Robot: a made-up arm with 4 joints.
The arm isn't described. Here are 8 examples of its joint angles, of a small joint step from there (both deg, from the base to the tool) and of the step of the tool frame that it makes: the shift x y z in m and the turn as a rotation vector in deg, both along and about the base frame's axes.
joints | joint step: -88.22 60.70 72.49 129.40 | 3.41 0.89 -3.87 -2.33
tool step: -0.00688 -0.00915 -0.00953 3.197 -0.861 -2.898
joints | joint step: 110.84 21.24 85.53 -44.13 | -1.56 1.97 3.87 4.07
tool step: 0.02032 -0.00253 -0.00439 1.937 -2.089 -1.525
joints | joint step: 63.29 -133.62 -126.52 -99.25 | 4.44 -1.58 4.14 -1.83
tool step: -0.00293 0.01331 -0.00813 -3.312 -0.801 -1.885
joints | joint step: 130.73 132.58 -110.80 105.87 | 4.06 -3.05 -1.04 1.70
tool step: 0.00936 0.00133 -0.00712 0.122 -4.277 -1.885
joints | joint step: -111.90 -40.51 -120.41 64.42 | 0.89 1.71 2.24 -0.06
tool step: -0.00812 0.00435 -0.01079 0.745 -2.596 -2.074
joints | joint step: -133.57 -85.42 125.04 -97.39 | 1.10 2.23 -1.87 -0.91
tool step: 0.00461 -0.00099 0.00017 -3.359 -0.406 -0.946
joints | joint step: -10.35 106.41 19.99 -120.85 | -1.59 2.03 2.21 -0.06
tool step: -0.02332 0.00803 -0.01427 1.608 2.305 -2.449
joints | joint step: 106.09 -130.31 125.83 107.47 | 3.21 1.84 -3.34 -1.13
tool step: 0.02306 0.01387 0.00302 2.000 -4.838 3.551
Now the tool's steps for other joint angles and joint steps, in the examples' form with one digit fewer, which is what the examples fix.
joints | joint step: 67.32 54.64 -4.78 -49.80 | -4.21 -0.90 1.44 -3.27
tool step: 0.0173 -0.0098 -0.0059 2.32 6.01 -2.32
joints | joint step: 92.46 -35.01 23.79 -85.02 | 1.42 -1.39 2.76 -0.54
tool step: -0.0087 0.0179 -0.0337 -1.15 -3.95 -1.23
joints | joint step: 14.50 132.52 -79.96 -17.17 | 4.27 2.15 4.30 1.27
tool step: 0.0097 -0.0170 0.0205 4.19 -1.50 -2.19
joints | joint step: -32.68 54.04 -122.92 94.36 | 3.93 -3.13 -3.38 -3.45
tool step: -0.0126 -0.0049 0.0054 -3.15 -3.42 6.38
